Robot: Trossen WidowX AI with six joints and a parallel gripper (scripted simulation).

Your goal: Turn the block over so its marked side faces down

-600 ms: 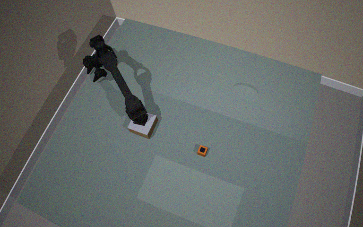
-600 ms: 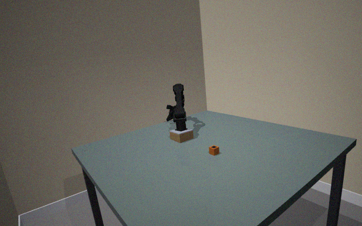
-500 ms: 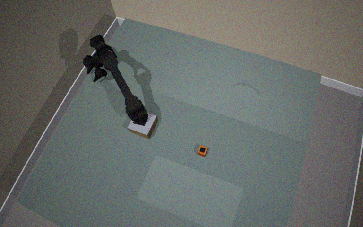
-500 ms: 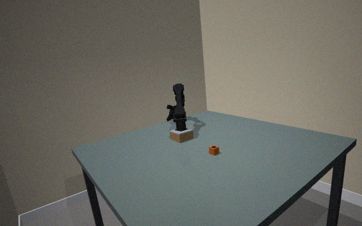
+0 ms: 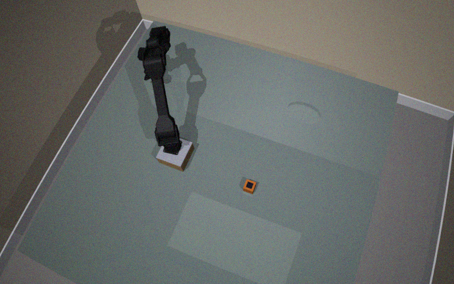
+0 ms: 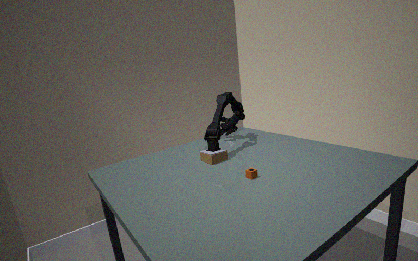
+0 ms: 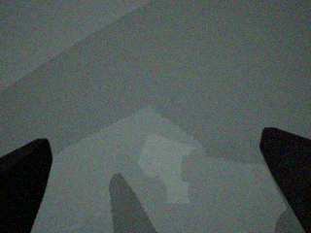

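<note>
Right now the block is 60 cm ahead of my gripper tip and 42 cm to the right of it.
</note>
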